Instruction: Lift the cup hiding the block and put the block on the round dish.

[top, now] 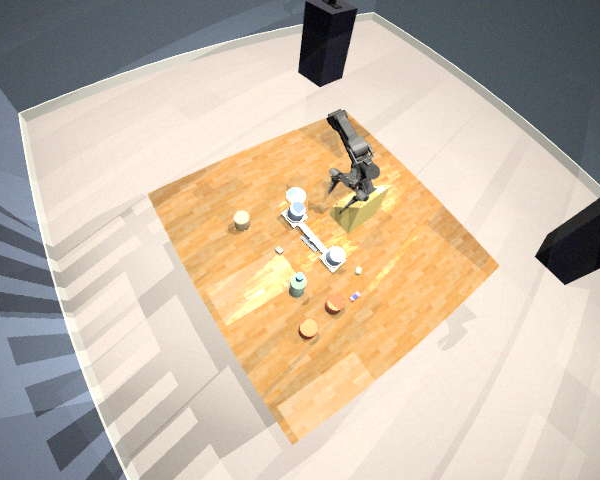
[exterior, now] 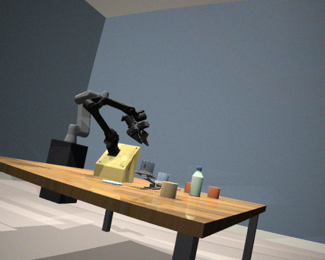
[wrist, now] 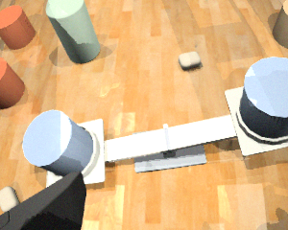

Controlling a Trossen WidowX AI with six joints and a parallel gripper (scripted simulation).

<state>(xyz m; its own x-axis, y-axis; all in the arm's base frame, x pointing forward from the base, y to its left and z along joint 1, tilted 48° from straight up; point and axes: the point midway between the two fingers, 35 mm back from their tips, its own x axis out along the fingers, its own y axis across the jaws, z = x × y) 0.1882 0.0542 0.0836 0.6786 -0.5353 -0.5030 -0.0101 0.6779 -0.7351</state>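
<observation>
Now: the cup 9 cm ahead of my gripper tip, 16 cm to the left of it and 18 cm below it. Round my gripper tip: balance (10 cm ahead, 21 cm below); then round dish (2 cm behind, 24 cm to the right, 23 cm below); then balance beam (10 cm ahead, 20 cm below).
</observation>
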